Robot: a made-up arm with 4 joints. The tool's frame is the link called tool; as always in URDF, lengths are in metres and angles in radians. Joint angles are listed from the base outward.
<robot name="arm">
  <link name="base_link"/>
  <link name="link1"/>
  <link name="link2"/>
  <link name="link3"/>
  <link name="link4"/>
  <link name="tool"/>
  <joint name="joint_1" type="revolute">
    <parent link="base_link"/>
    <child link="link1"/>
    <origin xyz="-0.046 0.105 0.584" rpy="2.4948 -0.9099 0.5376"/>
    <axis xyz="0 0 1"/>
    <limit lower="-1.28" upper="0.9"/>
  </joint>
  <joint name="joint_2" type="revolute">
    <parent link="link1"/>
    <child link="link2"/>
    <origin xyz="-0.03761 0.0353 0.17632" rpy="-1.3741 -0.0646 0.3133"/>
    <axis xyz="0 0 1"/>
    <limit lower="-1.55" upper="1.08"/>
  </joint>
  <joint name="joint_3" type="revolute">
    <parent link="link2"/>
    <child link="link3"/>
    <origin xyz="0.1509 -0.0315 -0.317" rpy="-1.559 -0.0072 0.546"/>
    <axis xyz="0 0 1"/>
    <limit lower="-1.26" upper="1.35"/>
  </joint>
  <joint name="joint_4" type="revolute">
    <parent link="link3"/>
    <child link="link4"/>
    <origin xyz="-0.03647 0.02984 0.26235" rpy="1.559 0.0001 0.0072"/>
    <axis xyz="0 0 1"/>
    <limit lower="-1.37" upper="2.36"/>
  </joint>
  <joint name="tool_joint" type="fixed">
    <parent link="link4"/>
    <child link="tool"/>
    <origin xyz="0.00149 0.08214 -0.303" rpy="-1.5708 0 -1.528"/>
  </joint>
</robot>
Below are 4 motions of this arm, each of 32 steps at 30 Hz.
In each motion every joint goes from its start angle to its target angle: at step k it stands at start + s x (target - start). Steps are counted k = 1, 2, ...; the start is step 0. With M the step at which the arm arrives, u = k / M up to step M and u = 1 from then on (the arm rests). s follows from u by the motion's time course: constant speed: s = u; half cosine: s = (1 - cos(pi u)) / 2; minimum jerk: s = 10 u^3 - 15 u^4 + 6 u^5.
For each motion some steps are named. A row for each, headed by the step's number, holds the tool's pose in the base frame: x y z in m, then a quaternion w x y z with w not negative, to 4 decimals.
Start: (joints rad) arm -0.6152 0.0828 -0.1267 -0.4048
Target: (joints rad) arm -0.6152 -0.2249 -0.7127 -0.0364
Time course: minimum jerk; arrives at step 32
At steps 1, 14, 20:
1: -0.3243 0.5638 0.3713 0.9433 -0.2173 0.2238 0.1131
14: -0.2983 0.6033 0.4513 0.9619 -0.1054 0.2281 0.1077
20: -0.2575 0.6315 0.5185 0.9715 -0.0069 0.2236 0.0787

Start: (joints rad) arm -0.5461 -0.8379 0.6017 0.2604
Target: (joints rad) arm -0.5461 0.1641 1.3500 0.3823
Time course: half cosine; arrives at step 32
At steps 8, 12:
8: -0.3122 0.4329 0.3655 0.7823 -0.5158 0.2299 0.2628
12: -0.3216 0.3690 0.3236 0.7633 -0.5618 0.1374 0.2877

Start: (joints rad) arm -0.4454 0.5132 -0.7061 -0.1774
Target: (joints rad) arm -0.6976 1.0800 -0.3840 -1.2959
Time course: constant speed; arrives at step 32
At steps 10, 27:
10: -0.4087 0.4945 0.4171 0.9580 0.0510 0.0434 0.2788
27: -0.4258 0.4152 0.2917 0.9202 -0.1587 0.1920 0.3020

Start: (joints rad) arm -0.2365 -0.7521 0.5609 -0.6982
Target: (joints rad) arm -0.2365 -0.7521 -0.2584 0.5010
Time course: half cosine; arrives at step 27
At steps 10, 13, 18, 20, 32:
10: -0.1416 0.6493 0.5423 0.8110 -0.2636 0.5208 0.0397
13: -0.1246 0.6651 0.5621 0.8745 -0.1957 0.4419 0.0412
18: -0.0903 0.6869 0.5908 0.9520 -0.0894 0.2924 0.0146
20: -0.0768 0.6931 0.5996 0.9694 -0.0570 0.2387 -0.0019
32: -0.0515 0.7021 0.6139 0.9887 -0.0074 0.1453 -0.0374

